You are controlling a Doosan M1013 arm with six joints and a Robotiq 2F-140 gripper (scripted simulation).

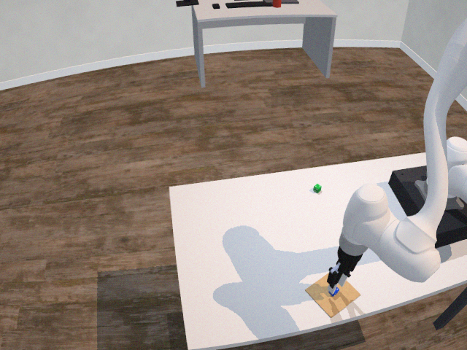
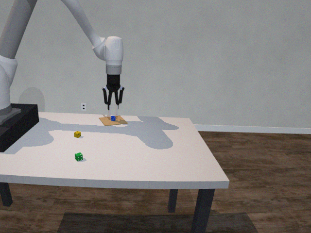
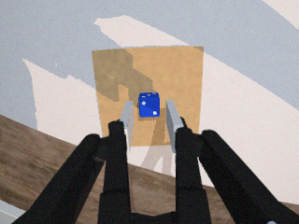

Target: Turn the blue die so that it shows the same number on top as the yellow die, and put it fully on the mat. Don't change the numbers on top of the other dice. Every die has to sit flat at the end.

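Now: the blue die 5 cm below my hand. Round my hand: yellow die: 12 cm behind, 27 cm to the right, 6 cm below; tan mat: 7 cm below; green die: 3 cm behind, 48 cm to the right, 6 cm below.
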